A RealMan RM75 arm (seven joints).
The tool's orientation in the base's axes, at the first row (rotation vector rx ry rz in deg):
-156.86, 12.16, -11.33
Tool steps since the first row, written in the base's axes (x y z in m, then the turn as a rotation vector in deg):
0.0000, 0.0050, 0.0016, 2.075, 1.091, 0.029
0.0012, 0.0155, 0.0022, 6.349, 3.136, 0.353
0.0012, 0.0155, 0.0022, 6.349, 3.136, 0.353
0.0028, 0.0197, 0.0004, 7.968, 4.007, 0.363
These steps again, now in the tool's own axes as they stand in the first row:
-0.0007, -0.0052, 0.0004, 1.843, -1.258, 0.719
-0.0013, -0.0152, 0.0039, 5.703, -3.768, 1.883
-0.0013, -0.0152, 0.0039, 5.703, -3.768, 1.883
-0.0007, -0.0185, 0.0073, 7.136, -4.762, 2.463

